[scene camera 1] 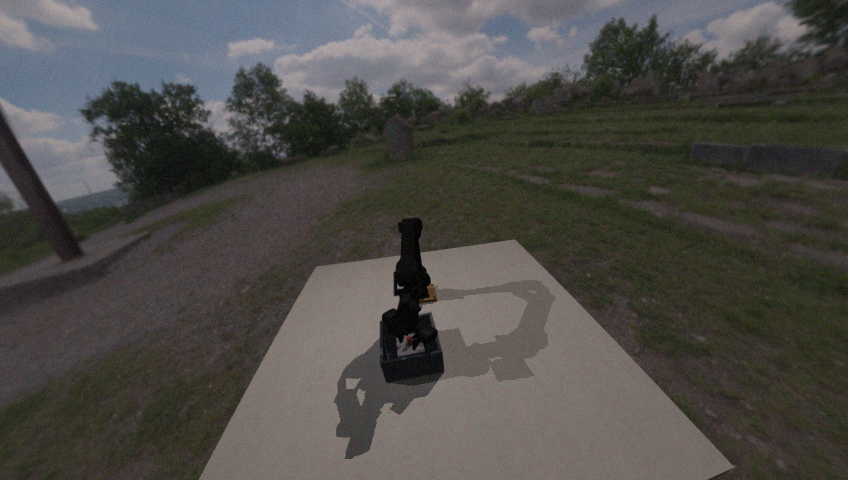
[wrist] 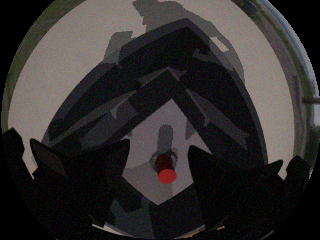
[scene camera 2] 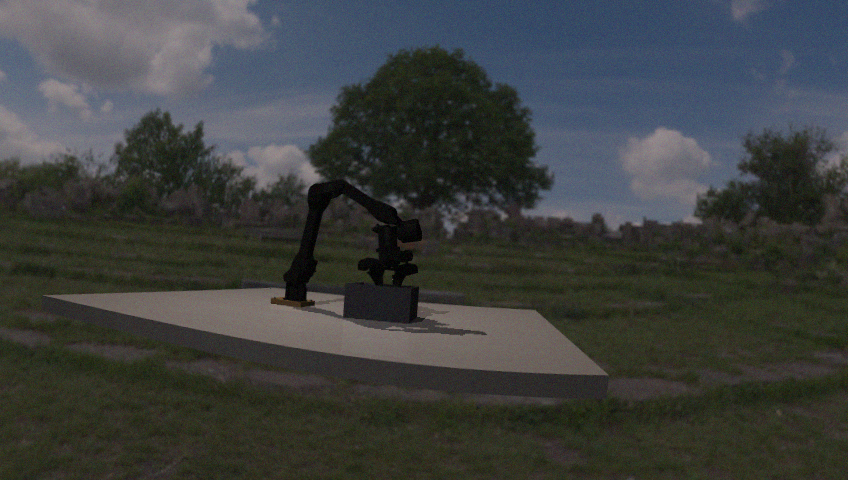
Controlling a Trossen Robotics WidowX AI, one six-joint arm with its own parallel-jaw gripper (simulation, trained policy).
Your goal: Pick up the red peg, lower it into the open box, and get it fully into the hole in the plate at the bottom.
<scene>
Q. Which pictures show the dark box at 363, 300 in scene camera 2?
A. Scene camera 1, the wrist view and scene camera 2: all of them.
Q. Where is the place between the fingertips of my gripper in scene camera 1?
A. At 407, 346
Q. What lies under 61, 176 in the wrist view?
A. My gripper.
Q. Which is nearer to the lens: the grey plate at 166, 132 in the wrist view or the dark box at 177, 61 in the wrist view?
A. The grey plate.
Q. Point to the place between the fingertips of my gripper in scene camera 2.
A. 389, 295
</scene>
